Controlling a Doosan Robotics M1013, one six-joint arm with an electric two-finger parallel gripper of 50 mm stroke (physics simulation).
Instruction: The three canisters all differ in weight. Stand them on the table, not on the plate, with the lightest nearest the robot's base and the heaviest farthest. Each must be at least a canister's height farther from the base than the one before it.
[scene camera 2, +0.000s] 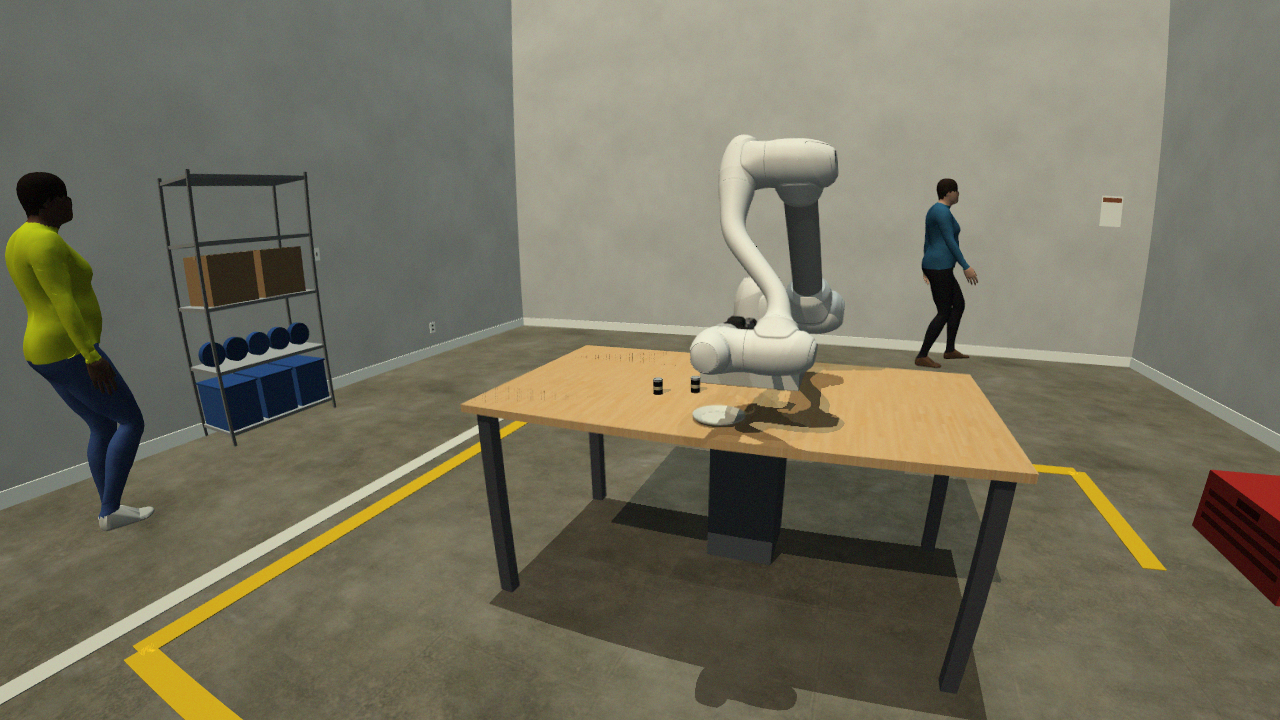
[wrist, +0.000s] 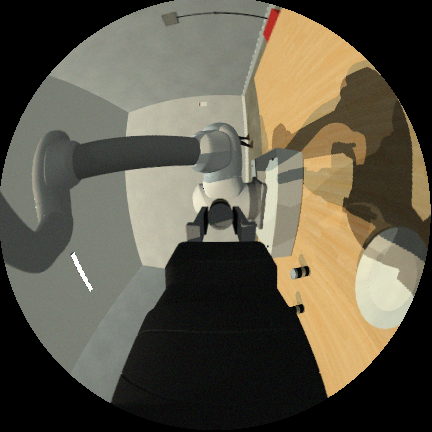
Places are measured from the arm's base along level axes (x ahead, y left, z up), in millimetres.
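Pixels of known places: gripper, between the fingertips: (scene camera 2: 750, 325) (wrist: 219, 214); arm's base, origin of its link: (wrist: 258, 200).
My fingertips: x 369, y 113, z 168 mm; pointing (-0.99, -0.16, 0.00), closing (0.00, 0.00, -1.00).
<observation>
Ahead of a thing's pixels: the offset from my fingertips to its middle. Level surfaces: height alone.
My gripper (scene camera 2: 740, 322) (wrist: 219, 214) is shut on a dark canister @(dx -16, dy -4, dz +0 mm) (wrist: 220, 213), which shows end-on between the fingers in the wrist view. The gripper is held sideways above table height, partly hidden behind the arm's wrist in the scene view. Two black canisters with a pale band stand upright on the table: one @(dx -51, dy -204, dz -224 mm) (scene camera 2: 695, 385) (wrist: 300, 272) nearer the plate, the other @(dx +23, dy -304, dz -224 mm) (scene camera 2: 657, 385) (wrist: 299, 308) farther left in the scene view and partly hidden in the wrist view. The white plate @(dx +148, dy -32, dz -241 mm) (scene camera 2: 704, 416) (wrist: 364, 287) lies near the table's front edge. Their weights cannot be seen.
The wooden table @(dz -249 mm) (scene camera 2: 913, 407) (wrist: 332, 320) carries the arm's shadow. A pale block (scene camera 2: 760, 379) (wrist: 289, 200) is beneath the arm's wrist. A shelf rack (scene camera 2: 189, 232) and a person (scene camera 2: 58, 286) are at the left, another person (scene camera 2: 942, 237) behind, and a red box (scene camera 2: 1248, 528) at the right.
</observation>
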